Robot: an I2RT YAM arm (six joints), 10 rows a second.
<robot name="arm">
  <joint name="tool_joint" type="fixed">
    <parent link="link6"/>
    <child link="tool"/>
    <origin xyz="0 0 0" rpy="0 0 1.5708"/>
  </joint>
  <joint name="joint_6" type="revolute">
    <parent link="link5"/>
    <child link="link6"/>
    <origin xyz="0.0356 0 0.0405" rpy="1.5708 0 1.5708"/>
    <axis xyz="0 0 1"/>
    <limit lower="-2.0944" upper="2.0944"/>
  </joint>
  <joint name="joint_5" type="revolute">
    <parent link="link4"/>
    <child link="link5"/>
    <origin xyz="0.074 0.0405 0.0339" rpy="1.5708 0 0"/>
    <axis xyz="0 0 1"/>
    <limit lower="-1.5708" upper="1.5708"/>
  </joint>
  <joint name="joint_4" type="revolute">
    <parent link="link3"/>
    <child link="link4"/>
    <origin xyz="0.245 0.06 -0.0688"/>
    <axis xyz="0 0 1"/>
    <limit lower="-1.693" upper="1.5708"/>
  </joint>
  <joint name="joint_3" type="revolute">
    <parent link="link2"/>
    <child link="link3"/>
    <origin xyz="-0.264 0 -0.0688" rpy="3.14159 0 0"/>
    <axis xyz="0 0 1"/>
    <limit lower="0" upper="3.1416"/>
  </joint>
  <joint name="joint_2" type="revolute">
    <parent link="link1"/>
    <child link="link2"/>
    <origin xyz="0.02 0.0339 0.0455" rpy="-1.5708 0 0"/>
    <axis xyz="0 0 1"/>
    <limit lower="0" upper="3.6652"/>
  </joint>
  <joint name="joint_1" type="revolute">
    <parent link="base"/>
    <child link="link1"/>
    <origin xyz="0 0 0.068"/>
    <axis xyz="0 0 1"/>
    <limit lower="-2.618" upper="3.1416"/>
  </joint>
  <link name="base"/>
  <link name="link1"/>
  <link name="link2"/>
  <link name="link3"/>
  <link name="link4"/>
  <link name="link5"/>
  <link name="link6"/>
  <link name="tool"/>
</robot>
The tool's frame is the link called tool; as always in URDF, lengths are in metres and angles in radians.
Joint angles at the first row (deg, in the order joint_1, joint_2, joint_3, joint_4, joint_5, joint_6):
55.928, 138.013, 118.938, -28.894, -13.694, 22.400
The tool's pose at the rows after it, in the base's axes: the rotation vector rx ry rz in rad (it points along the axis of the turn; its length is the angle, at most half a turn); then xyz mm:
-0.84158 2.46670 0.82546 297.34 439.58 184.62
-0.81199 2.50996 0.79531 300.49 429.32 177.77
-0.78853 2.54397 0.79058 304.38 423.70 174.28
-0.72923 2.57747 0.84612 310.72 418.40 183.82
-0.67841 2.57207 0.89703 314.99 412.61 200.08
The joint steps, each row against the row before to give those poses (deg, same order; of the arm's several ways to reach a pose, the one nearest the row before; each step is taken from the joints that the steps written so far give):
-0.856, -2.058, -3.473, -0.273, 0.872, -0.278
-0.902, -0.864, -2.525, -0.344, 0.342, 0.548
-0.741, -0.003, -0.467, -0.856, -0.499, 0.677
-1.059, -0.499, 1.214, -1.562, -2.284, 2.587
-0.852, -1.630, 0.403, -0.329, -1.344, 1.929

